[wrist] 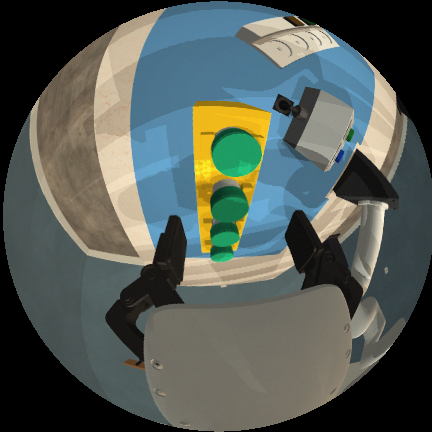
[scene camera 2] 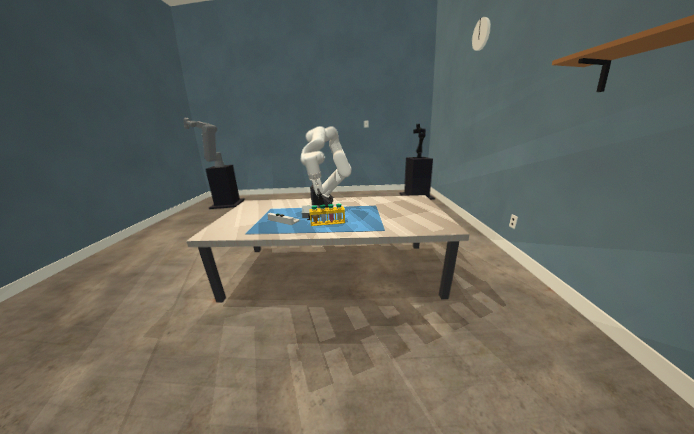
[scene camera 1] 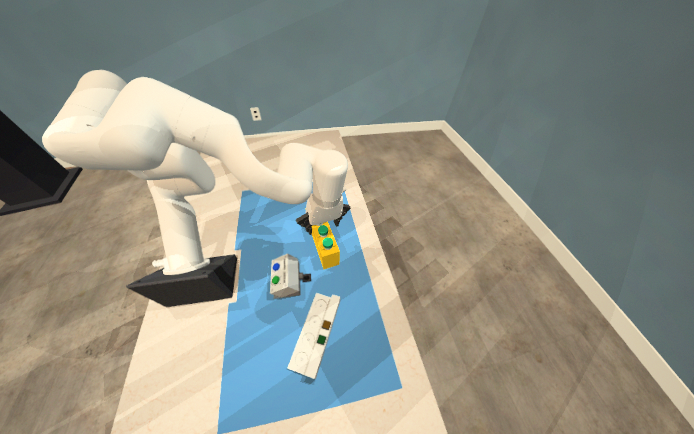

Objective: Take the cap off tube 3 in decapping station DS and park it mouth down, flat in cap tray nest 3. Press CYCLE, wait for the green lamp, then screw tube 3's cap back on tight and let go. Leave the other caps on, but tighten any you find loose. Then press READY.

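Frame: origin at the arm's base, x left, y back, z up, level; millimetres.
Seen in the pictures: gripper, fingertip midpoint: (wrist: 238,225) (scene camera 2: 321,202) (scene camera 1: 322,227); arm's base at its link origin: (wrist: 372,202) (scene camera 1: 187,267).
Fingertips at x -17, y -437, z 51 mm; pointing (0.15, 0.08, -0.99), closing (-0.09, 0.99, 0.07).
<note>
Offsets run from my fingertips to a thing's middle. "spot": to the spot under its first point. Level surfaces: height alone.
The yellow rack {dy -2, dx +33, dz -93 mm} (scene camera 1: 330,258) (wrist: 225,113) holds a row of tubes with green caps. In the wrist view the near large cap {dy -3, dx -45, dz -30 mm} (wrist: 237,154), a second cap {dy -2, dx +7, dz -29 mm} (wrist: 229,204), a third cap {dy -1, dx +59, dz -30 mm} (wrist: 225,234) and an end cap {dy +0, dx +111, dz -30 mm} (wrist: 222,253) all sit on their tubes. Tube numbers cannot be read. My gripper (scene camera 1: 323,226) (wrist: 238,225) is wide open and empty, fingers on either side of the row toward the rack's far end in scene camera 1. The white cap tray {dy +104, dx -268, dz -118 mm} (scene camera 1: 307,353) (wrist: 300,48) shows round nests without caps. The grey box {dy +156, dx -77, dz -103 mm} (scene camera 1: 291,276) (wrist: 319,120) has a blue button {dy +174, dx -51, dz -80 mm} (scene camera 1: 276,266) and a green button {dy +182, dx -96, dz -80 mm} (scene camera 1: 275,279).
A black part {spot: dy +91, dx -92, dz -136 mm} (scene camera 1: 306,277) (wrist: 284,105) sticks out of the grey box toward the rack. A brown square {spot: dy +70, dx -268, dz -91 mm} (scene camera 1: 326,324) and a dark green square {spot: dy +94, dx -300, dz -91 mm} (scene camera 1: 321,339) sit on the white tray. All stand on a blue mat {dz -144 mm} (scene camera 1: 255,378). The arm's black base stands beside it.
</note>
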